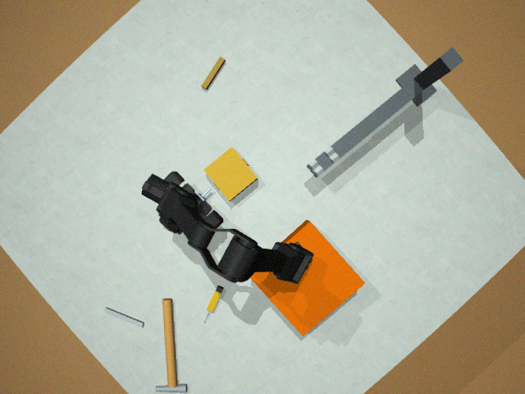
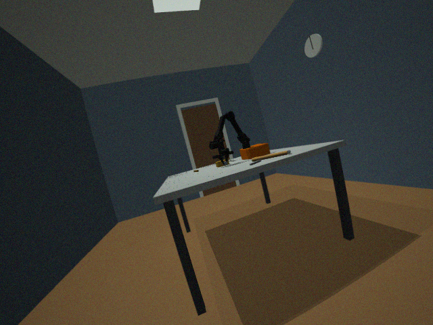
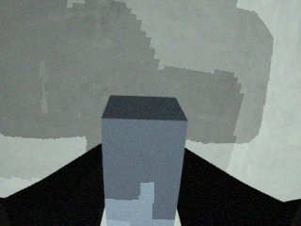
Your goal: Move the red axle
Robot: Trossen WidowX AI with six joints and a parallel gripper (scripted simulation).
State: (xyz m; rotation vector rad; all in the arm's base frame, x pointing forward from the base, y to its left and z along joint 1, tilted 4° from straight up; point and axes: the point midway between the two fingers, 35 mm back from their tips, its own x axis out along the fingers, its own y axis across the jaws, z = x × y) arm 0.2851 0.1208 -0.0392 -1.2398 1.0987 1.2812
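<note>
Now: gripper tip 13 cm to the left of the yellow beam and 1 cm below it. Round my gripper tip: yellow-handled screwdriver (25 cm behind, 15 cm to the left, 1 cm below); light blue block (2 cm to the right, 1 cm above); tan stick (25 cm ahead, 27 cm to the right, 1 cm below).
</note>
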